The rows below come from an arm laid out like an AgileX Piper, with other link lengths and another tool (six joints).
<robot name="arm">
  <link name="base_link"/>
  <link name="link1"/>
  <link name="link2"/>
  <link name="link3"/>
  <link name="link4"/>
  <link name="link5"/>
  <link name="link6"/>
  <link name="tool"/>
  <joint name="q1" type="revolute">
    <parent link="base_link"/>
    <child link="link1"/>
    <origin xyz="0 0 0.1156"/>
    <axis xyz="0 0 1"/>
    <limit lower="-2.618" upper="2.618"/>
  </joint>
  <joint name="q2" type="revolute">
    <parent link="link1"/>
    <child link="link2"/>
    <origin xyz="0 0 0"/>
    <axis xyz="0 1 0"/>
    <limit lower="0" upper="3.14"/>
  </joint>
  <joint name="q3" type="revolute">
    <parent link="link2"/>
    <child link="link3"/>
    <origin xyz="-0.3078 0 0.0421"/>
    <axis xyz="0 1 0"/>
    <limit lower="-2.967" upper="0"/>
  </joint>
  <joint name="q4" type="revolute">
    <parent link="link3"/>
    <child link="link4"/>
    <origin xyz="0.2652 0 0.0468"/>
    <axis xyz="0.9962 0 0.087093"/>
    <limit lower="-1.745" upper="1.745"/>
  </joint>
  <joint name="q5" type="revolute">
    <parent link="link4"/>
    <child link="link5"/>
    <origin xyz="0 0 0"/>
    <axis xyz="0 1 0"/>
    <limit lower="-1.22" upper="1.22"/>
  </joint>
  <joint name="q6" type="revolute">
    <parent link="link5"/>
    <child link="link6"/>
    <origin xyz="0.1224 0 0.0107"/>
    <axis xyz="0.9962 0 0.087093"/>
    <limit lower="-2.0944" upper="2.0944"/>
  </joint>
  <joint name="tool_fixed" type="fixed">
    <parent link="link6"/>
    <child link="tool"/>
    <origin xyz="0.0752 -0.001 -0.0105" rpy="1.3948 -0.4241 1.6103"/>
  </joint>
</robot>
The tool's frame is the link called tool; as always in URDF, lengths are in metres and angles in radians.
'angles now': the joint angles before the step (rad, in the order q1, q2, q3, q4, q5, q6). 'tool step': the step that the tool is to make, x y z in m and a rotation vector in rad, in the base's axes. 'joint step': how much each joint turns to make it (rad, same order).
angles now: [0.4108 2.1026 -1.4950 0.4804 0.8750 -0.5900]
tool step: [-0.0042 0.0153 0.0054 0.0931 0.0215 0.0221]
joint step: [-0.0044 0.0050 -0.0007 0.1265 0.0177 -0.0918]
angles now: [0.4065 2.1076 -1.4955 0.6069 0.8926 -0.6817]
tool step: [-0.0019 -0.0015 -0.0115 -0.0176 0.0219 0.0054]
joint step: [0.0013 0.0233 -0.0003 -0.0106 0.0031 0.0032]
